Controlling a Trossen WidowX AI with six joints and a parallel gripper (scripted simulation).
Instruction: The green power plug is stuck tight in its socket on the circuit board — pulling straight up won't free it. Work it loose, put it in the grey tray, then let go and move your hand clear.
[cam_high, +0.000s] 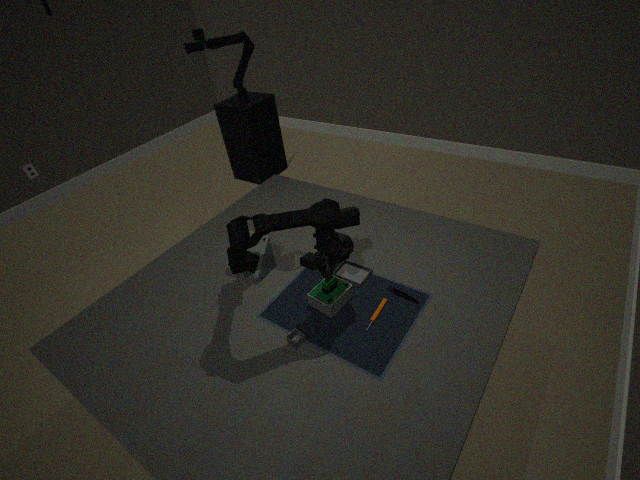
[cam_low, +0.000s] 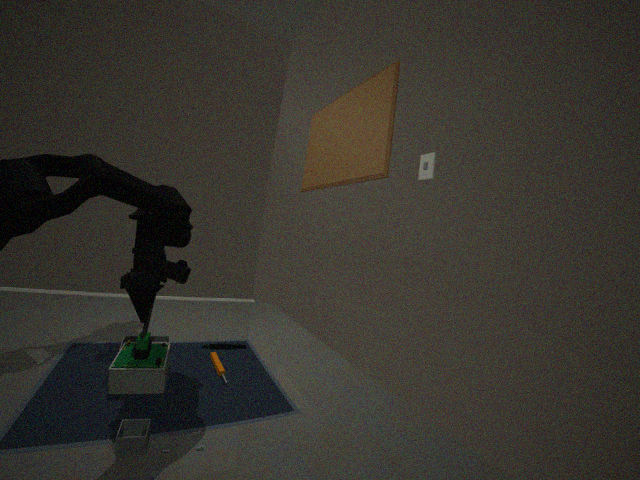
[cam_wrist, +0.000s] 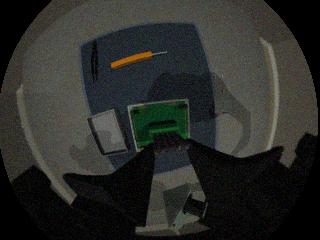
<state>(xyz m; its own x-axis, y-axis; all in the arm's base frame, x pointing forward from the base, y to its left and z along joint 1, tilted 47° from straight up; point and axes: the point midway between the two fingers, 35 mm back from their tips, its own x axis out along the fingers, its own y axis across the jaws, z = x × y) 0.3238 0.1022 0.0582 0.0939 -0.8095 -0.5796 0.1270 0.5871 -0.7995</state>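
Now: the green power plug 4 cm below my gripper tip. Round my gripper tip: blue mat (5 cm ahead, 12 cm below).
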